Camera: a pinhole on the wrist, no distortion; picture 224 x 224 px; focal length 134.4 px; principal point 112.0 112.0 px. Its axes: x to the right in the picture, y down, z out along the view. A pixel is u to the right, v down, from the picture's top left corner.
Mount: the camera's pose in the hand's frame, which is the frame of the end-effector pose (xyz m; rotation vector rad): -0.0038 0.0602 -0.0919 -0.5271 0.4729 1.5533
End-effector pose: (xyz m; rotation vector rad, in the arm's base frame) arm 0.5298 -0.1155 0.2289 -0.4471 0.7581 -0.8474
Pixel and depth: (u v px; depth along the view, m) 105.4 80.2 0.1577
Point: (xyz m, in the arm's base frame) 0.6464 -0.0456 0.1508
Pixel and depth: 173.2 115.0 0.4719
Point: 0.8892 0.2321 0.0304
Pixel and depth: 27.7 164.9 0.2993
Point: 0.7081 0.0521 0.4021
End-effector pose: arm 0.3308 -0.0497 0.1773 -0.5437 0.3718 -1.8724
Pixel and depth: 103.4 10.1 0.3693
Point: 0.5901 -0.3888 0.2806
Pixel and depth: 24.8 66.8 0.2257
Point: 0.4694 -0.1391 0.3007
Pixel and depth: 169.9 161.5 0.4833
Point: 0.8835 -0.0322 0.0292
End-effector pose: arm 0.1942 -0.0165 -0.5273 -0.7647 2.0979 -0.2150
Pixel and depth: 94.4 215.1 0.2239
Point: 0.2834 0.2333 -0.5306
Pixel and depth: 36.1 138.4 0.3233
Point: 0.3985 0.1433 -0.6846
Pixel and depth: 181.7 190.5 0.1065
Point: 0.1212 0.1525 -0.5217
